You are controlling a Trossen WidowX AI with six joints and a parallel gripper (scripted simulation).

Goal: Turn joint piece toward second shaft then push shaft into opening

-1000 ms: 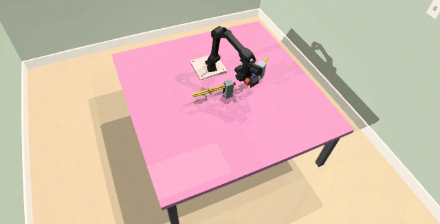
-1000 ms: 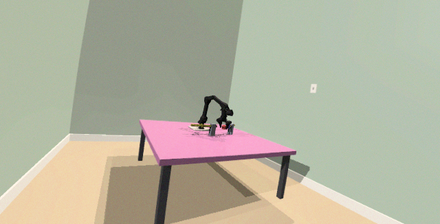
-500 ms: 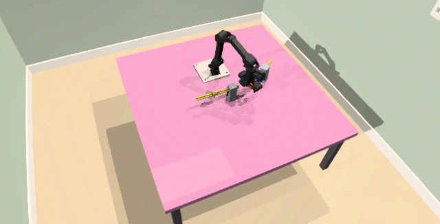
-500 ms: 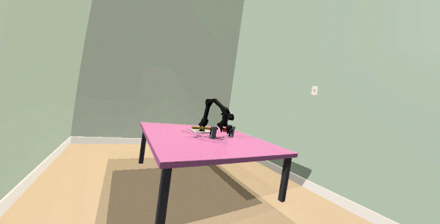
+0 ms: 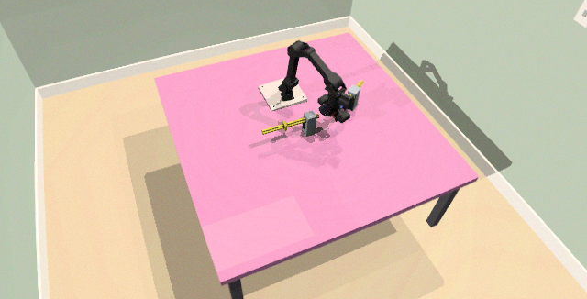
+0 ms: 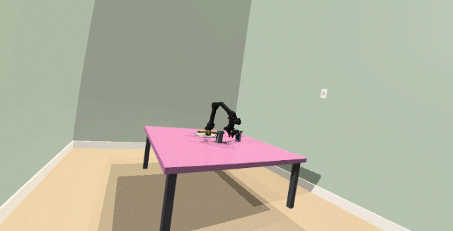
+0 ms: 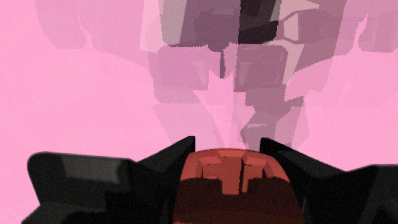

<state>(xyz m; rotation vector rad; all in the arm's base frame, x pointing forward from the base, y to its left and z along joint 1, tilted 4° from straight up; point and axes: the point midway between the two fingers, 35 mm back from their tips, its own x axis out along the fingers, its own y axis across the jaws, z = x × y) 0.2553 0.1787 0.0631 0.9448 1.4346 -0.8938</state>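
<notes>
My gripper tip is 40 mm below the red square joint piece and 10 mm to the right of it.
</notes>
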